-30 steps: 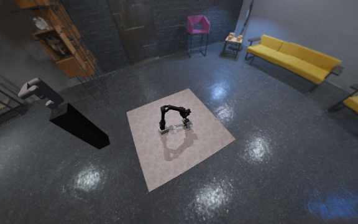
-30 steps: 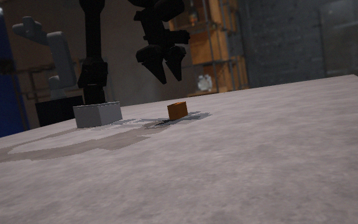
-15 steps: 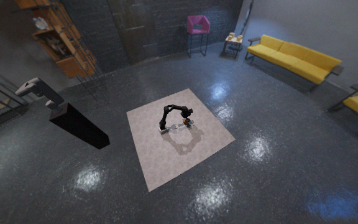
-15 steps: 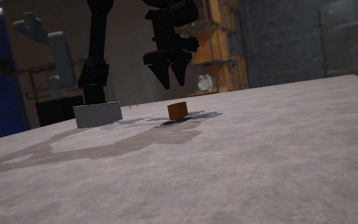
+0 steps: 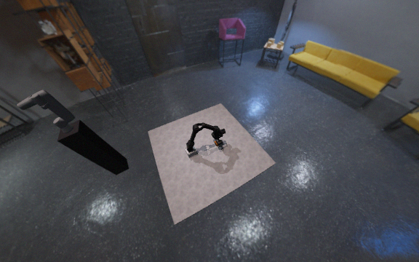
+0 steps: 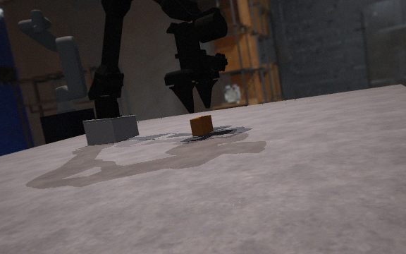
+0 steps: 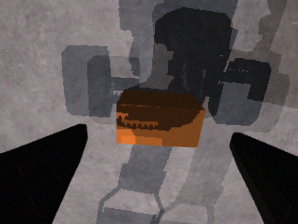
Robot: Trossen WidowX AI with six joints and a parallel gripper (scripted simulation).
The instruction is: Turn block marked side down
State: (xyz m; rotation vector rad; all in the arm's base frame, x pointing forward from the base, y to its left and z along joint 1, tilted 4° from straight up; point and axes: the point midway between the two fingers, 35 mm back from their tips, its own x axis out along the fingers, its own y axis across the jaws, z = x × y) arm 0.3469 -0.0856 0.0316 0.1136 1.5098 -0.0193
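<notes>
My gripper tip is 4 cm above the orange block and 1 cm past it.
</notes>
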